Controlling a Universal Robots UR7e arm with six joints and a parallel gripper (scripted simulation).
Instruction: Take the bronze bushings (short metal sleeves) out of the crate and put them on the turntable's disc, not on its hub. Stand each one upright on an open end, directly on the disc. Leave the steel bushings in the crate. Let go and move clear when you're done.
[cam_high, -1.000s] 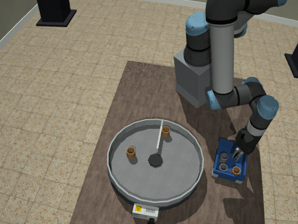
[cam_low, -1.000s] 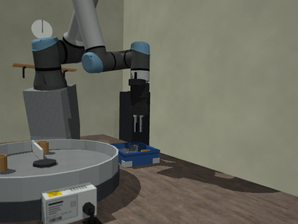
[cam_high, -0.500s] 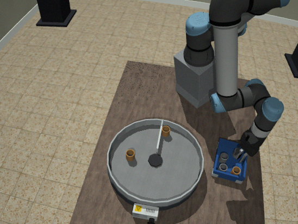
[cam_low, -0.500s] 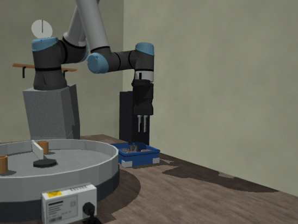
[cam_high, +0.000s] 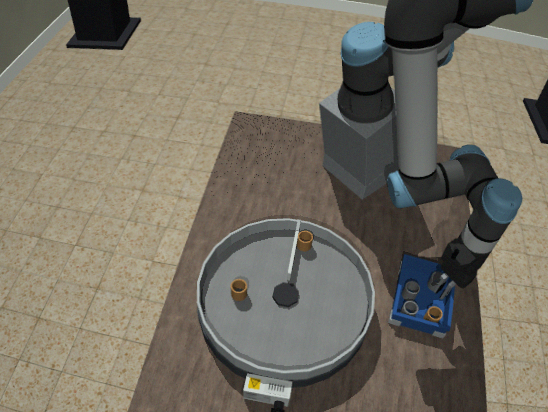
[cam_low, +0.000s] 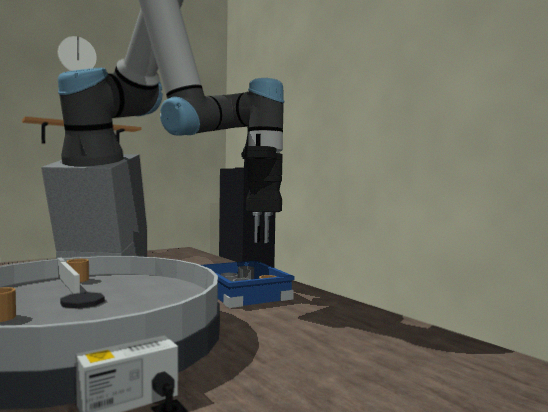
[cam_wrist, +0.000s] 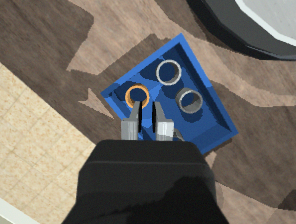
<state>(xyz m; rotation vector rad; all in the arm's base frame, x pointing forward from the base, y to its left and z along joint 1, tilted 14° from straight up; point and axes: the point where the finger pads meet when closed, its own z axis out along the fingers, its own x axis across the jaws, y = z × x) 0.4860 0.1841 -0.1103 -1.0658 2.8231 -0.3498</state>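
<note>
Right now my hand is 5 cm past the blue crate, 1 cm to the left of it and 11 cm above it. The rest, counted from my hand: grey turntable disc (36 cm to the right, 8 cm below).
</note>
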